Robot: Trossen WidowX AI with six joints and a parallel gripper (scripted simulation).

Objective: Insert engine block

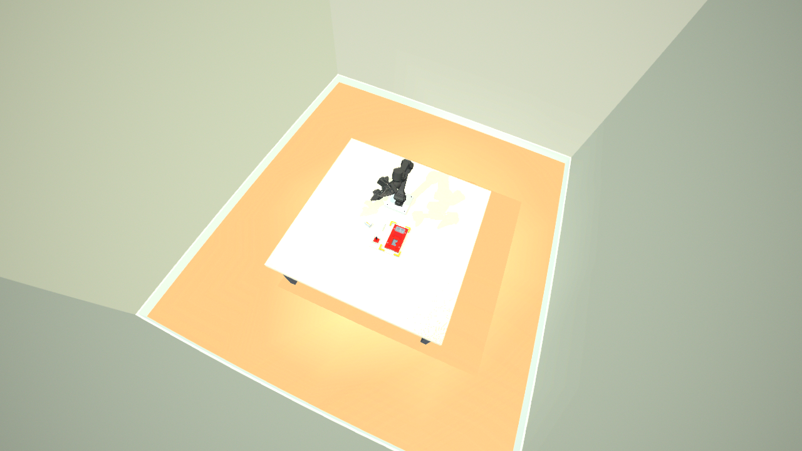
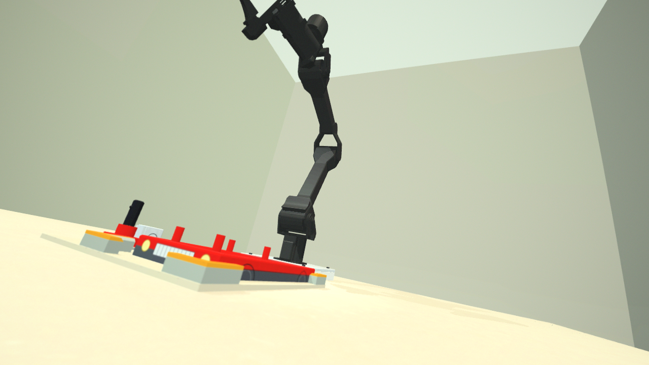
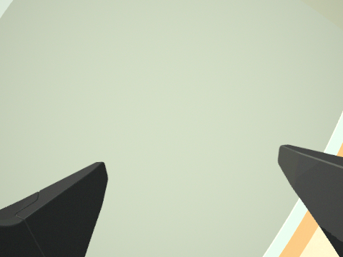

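The engine block is 10 cm behind my gripper tip, 9 cm to the right of it and 54 cm below it.
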